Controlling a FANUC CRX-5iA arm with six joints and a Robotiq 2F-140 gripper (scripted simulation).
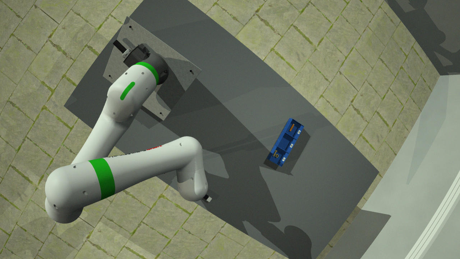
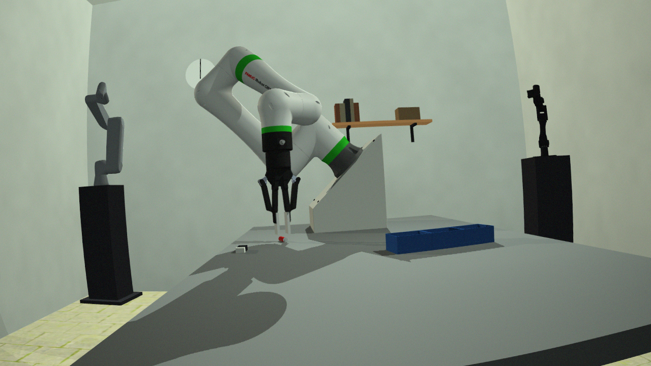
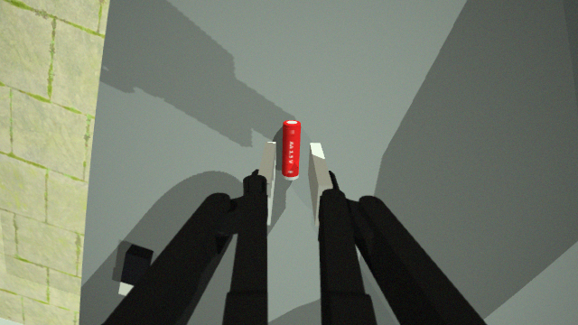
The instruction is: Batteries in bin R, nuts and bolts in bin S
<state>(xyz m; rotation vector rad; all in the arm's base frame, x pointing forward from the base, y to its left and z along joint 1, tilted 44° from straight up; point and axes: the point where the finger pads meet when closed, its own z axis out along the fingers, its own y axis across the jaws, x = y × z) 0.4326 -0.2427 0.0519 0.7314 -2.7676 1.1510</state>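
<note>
Right now my hand is 5 cm above the red battery. From my hand the other things lie so: yellow bolt: 32 cm ahead, 35 cm to the left, 4 cm below; then black-and-white battery: 21 cm ahead, 8 cm to the right, 5 cm below; then brass nut: 34 cm ahead, 34 cm to the left, 5 cm below.
</note>
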